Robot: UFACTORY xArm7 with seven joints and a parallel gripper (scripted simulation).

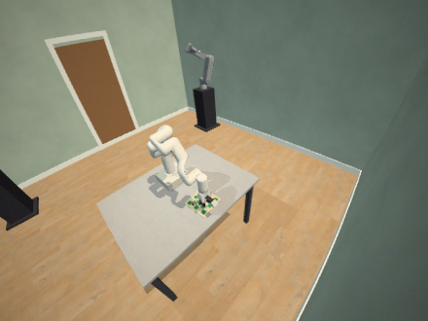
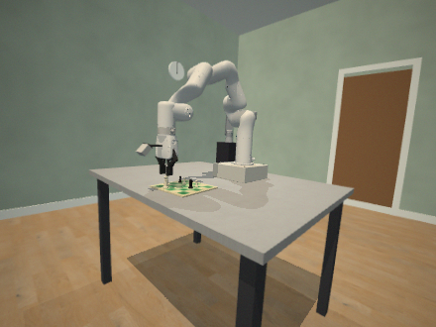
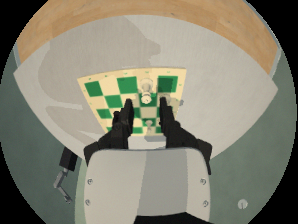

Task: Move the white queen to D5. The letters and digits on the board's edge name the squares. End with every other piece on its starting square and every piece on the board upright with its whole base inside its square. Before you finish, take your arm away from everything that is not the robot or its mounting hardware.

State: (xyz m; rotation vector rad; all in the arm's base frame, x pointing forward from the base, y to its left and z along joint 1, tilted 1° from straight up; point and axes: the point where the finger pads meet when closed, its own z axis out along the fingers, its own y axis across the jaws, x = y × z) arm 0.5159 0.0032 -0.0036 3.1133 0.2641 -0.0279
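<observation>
My hand is 5 cm above the white chess piece. The rest, counted from my hand: chessboard: 8 cm below, 8 cm behind, 2 cm to the left; then black piece: 11 cm behind, 6 cm to the right, 6 cm below.
</observation>
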